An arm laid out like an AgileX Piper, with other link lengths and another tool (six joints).
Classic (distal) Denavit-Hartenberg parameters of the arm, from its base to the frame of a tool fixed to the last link. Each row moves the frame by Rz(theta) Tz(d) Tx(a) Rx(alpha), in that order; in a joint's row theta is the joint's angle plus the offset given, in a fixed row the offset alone. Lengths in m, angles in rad.
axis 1: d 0.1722; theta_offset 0; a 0; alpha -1.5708
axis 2: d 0; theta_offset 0.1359; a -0.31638; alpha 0
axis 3: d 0; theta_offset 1.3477; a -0.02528; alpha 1.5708
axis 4: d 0.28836; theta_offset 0; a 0; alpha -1.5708
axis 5: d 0; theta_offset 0; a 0; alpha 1.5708
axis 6: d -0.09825; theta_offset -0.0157; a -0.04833; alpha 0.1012
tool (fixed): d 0.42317; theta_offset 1.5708; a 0; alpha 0
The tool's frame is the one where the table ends.
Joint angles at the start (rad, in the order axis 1, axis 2, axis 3, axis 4, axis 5, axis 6):
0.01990, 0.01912, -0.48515, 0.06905, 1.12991, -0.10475
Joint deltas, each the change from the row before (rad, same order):
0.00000, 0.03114, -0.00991, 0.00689, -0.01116, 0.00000
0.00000, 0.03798, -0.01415, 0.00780, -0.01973, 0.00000
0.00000, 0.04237, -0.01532, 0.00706, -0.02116, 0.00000
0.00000, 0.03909, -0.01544, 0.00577, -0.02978, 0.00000
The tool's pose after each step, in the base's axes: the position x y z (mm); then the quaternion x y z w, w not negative. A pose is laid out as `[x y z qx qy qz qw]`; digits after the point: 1 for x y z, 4 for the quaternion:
[224.2 -11.8 262.6 0.5931 0.6486 0.3151 0.3580]
[230.1 -9.9 267.4 0.5943 0.6490 0.3167 0.3540]
[236.8 -8.3 271.9 0.5960 0.6495 0.3175 0.3496]
[244.7 -7.2 279.7 0.5961 0.6474 0.3214 0.3496]

